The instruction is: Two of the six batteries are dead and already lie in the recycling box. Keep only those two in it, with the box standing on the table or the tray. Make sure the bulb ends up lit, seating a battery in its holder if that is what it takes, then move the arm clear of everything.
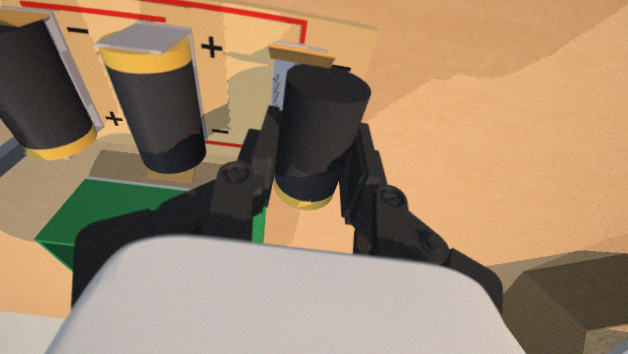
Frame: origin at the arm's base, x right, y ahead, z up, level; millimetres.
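Where they show: gripper, fingertip midpoint: [313, 137].
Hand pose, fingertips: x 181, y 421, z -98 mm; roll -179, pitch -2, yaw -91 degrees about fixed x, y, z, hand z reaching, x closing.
After its pixels a point has its place.
My gripper [313, 137] @(x 181, y 421, z -98 mm) is shut on a black battery [320, 120] @(x 209, y 423, z -71 mm) with a yellow band at its lower end. The held battery is over the right-hand holder, whose contact plate [302, 54] @(x 224, y 432, z -91 mm) shows behind its black end; whether it touches the holder is hidden. Two more black batteries with yellow bands, one in the middle [155, 105] @(x 196, y 491, z -87 mm) and one at the left [42, 85] @(x 194, y 547, z -95 mm), sit in their holders on the tan board [350, 40] @(x 225, y 410, z -121 mm). A green box [115, 200] @(x 92, y 561, z -110 mm) stands below the board, partly behind the left finger; its contents are hidden. The bulb does not show.
Red lines and plus and minus marks are on the board. A dark brown block-like object [565, 295] @(x 10, y 68, z -83 mm) stands at the lower right, beside the arm. A grey bar [12, 157] @(x 150, y 585, z -89 mm) shows at the left edge. The wooden table [500, 165] @(x 157, y 264, z -131 mm) spreads to the right.
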